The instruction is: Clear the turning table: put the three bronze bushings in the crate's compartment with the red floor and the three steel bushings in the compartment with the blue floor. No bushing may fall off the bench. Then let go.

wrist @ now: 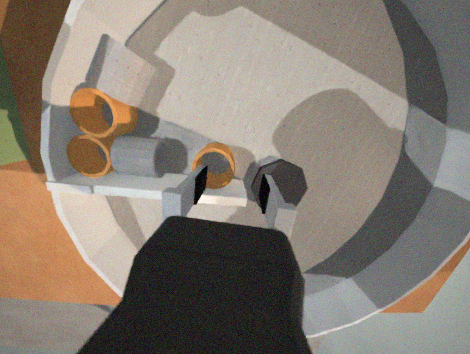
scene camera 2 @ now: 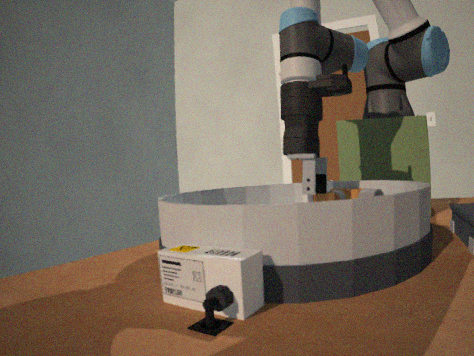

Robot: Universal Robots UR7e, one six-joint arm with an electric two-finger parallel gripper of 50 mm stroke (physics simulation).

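Places are measured from the arm's base along level axes (x ahead, y left, z up), in millimetres.
Pixels of known places: gripper, fingertip midpoint: (wrist: 233, 181) (scene camera 2: 315, 194); arm's base, origin of the base link: (scene camera 2: 389, 122).
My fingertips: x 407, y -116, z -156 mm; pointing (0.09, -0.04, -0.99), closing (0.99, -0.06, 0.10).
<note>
Ahead of a thing's pixels: the offset from my fingertips to its top centre. "pt": to the spot under its first point.
My gripper (scene camera 2: 315, 190) (wrist: 233, 181) is open and empty, low over the turning table (scene camera 2: 270, 227) (wrist: 325, 65). In the wrist view a bronze bushing {19 mm back, 10 mm left, 1 mm up} (wrist: 220, 181) shows its open end just beyond the left finger, which overlaps its lower left edge. Two more bronze bushings, one upper {117 mm back, 52 mm left, 2 mm down} (wrist: 127, 112) and one lower {129 mm back, 16 mm left, 2 mm down} (wrist: 82, 159), are close together at the left. A steel bushing {91 mm back, 14 mm left, 1 mm down} (wrist: 135, 156) lies on its side right of the lower one. Another steel bushing {98 mm back, 86 mm left, 1 mm down} (wrist: 122, 72) lies above the upper one. I cannot make out a third steel bushing. The crate's coloured floors do not show.
A pale straight bar {pt 92 mm back, 8 mm right, 13 mm up} (wrist: 125, 190) runs just below the lower bushings. A dark eight-sided thing {pt 67 mm ahead, 5 mm right, 27 mm down} (wrist: 292, 179) is behind the right finger. The table's high wall surrounds the bushings. A white labelled box {287 mm ahead, 28 mm right, 30 mm down} (scene camera 2: 225, 280) and a small black camera stand (scene camera 2: 217, 300) are in front.
</note>
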